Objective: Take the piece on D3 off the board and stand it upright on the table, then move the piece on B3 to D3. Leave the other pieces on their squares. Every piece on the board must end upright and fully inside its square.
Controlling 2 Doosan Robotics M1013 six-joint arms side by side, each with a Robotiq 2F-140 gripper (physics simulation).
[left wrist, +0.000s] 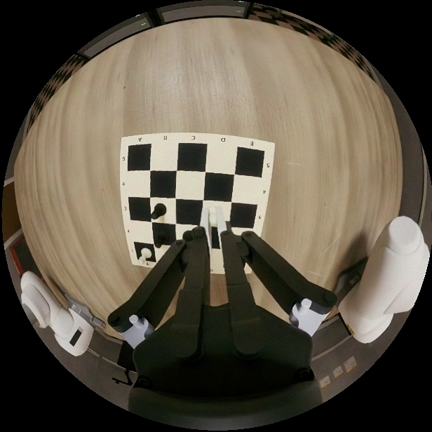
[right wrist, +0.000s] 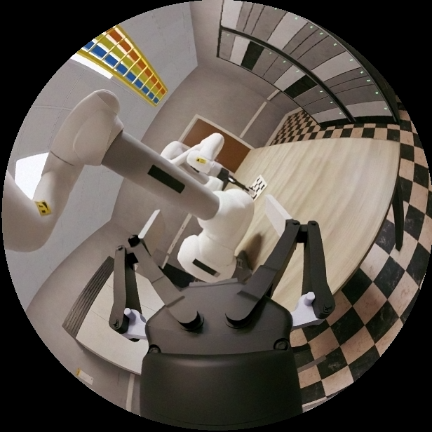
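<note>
The chessboard (left wrist: 190, 185) (right wrist: 258, 187) lies on the table. My left gripper (left wrist: 213, 216) is shut on a white piece (left wrist: 214, 218) at D3. The pads hide much of the piece, and I cannot tell whether its base touches the board. A black piece (left wrist: 159, 211) stands on B3. Another black piece (left wrist: 160, 237) is on B2, hard to make out against the dark square. A white piece (left wrist: 145, 254) is on A1. Something dark beside the left finger, around C2, is partly hidden. My right gripper (right wrist: 212, 211) is open and empty, away from the board.
The wooden table (left wrist: 320, 125) (right wrist: 340, 185) extends around the board. A white robot arm (left wrist: 387, 280) stands at the right in the left wrist view, and another white arm part (left wrist: 60, 320) is at the lower left. White arm links (right wrist: 165, 170) cross the right wrist view.
</note>
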